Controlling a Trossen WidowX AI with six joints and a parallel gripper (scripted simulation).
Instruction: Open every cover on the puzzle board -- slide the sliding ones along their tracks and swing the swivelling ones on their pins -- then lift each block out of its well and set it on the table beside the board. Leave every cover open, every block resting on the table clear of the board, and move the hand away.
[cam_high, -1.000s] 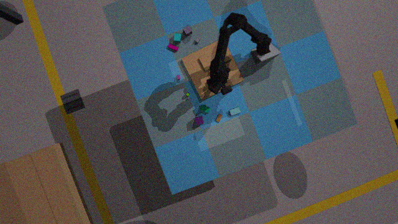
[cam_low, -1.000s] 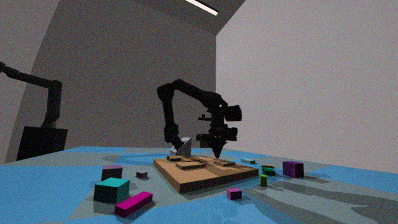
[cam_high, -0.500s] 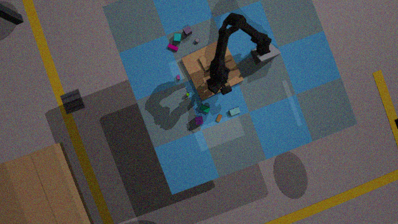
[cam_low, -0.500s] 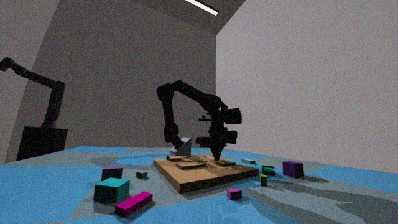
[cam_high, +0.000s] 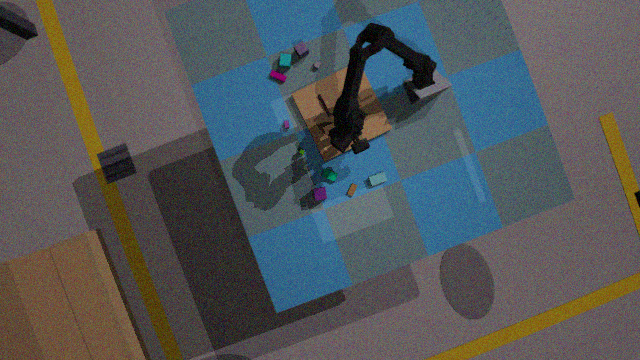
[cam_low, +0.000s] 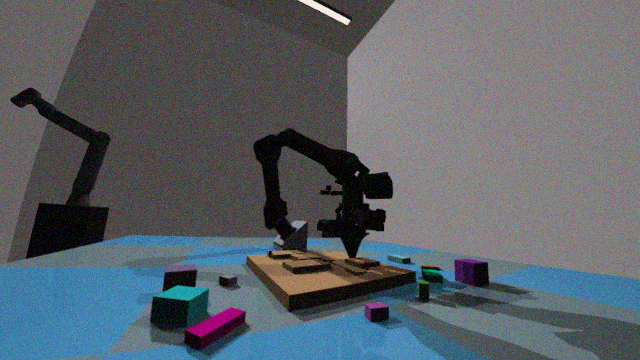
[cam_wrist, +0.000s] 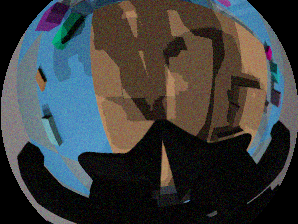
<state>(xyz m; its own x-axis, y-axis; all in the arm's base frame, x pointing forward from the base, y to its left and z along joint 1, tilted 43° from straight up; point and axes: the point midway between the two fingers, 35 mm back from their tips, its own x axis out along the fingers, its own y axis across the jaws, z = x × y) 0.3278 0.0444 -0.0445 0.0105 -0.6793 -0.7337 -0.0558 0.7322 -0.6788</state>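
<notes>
Now: the lime block 20 cm ahead of my gripper tip and 1 cm below it. Also, from my gripper tip: green block: 14 cm ahead, 13 cm to the left, 2 cm below; wooden bar: 7 cm ahead, 22 cm to the left, 2 cm below; pale teal block: 3 cm behind, 21 cm to the left, 2 cm below.
</notes>
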